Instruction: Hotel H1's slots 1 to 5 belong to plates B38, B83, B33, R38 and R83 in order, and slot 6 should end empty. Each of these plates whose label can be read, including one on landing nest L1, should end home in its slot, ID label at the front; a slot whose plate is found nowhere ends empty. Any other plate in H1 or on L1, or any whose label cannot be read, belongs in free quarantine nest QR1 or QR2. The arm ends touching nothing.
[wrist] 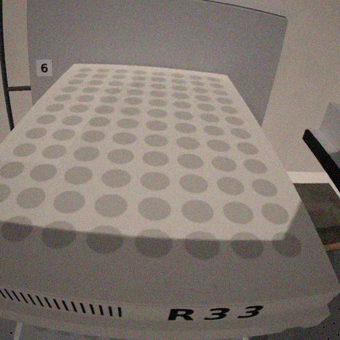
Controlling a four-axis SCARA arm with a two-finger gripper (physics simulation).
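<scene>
A pale plate [156, 149] with rows of grey round wells fills most of the wrist view. Its near face shows the ID label R33 [216, 313] and a row of black bars to the left of it. The plate lies level in front of the grey upright panel of hotel H1 [165, 35], beside the slot number 6 [44, 68]. My gripper [157, 145] is open and holds nothing. Its dark-edged right finger shows at the right, apart from the plate; its left finger is hidden. Slots 1 to 5, L1, QR1 and QR2 cannot be made out.
A thin dark frame [7, 89] stands at the left edge. At the right, beyond the plate, are a dark brown surface [320, 205] and a pale strip along the wall. A dark, dotted surface shows at the lower right edge.
</scene>
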